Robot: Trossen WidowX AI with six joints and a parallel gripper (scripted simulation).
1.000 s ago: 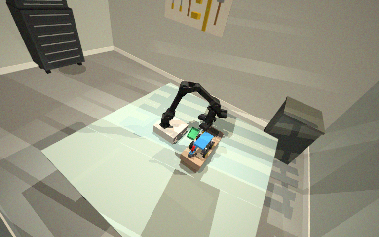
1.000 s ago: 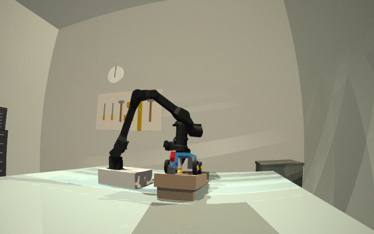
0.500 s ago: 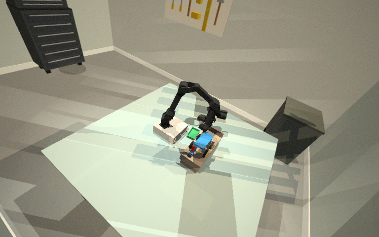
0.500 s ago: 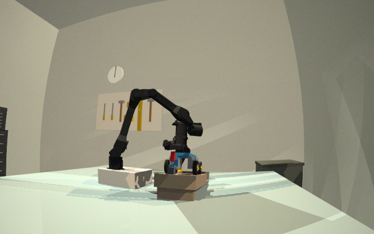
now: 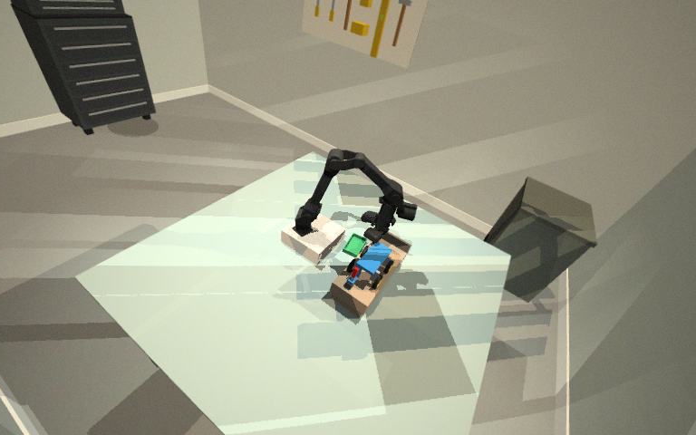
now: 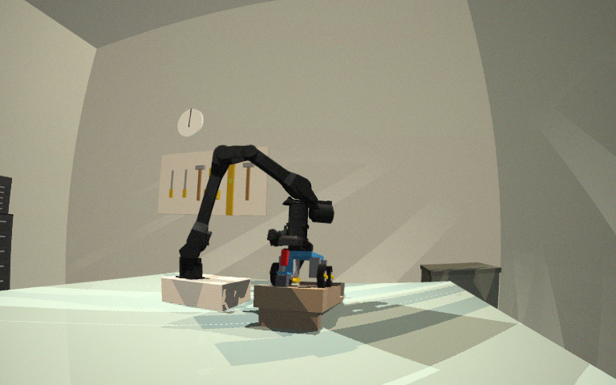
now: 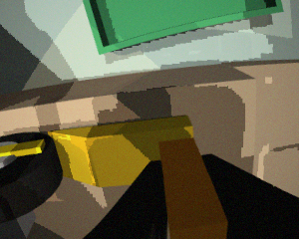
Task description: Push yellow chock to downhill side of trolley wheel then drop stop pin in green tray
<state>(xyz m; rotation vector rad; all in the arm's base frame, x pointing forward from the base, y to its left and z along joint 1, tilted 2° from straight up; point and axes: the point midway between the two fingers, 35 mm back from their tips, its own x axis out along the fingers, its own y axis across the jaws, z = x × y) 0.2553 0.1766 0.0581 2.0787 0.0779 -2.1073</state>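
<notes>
Now: gripper tip 2 cm to the left of the yellow chock, 1 cm short of it and 1 cm above it. Also, from my gripper tip: blue trolley 12 cm to the right, 7 cm ahead, 2 cm above; then tan ramp 11 cm to the right, 7 cm ahead, 5 cm below; then green tray 10 cm below, 8 cm behind, 1 cm to the right.
</notes>
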